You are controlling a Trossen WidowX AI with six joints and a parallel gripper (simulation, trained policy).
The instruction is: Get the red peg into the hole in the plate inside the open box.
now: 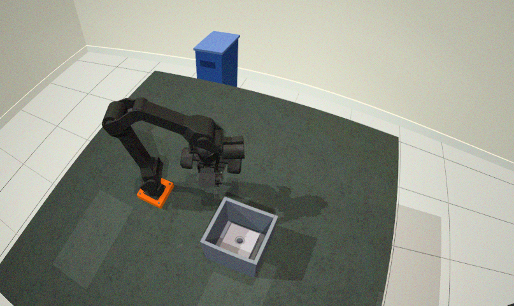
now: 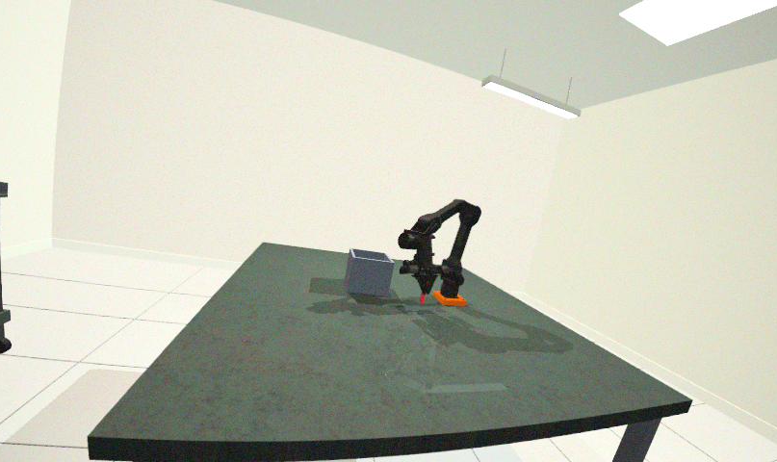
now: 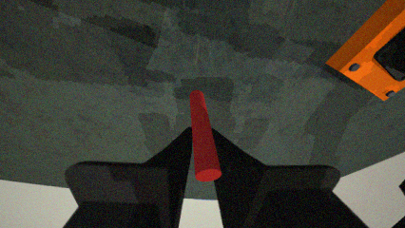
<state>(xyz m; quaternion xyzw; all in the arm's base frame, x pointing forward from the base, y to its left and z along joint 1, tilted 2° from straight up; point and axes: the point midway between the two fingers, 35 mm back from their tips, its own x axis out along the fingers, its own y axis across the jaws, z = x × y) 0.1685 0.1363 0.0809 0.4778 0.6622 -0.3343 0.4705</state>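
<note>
My gripper tip is 180 mm short of the pale plate, 200 mm to the left of it and 20 mm above it. The rest, counted from my gripper tip: red peg 10 mm ahead, 10 mm to the right.
</note>
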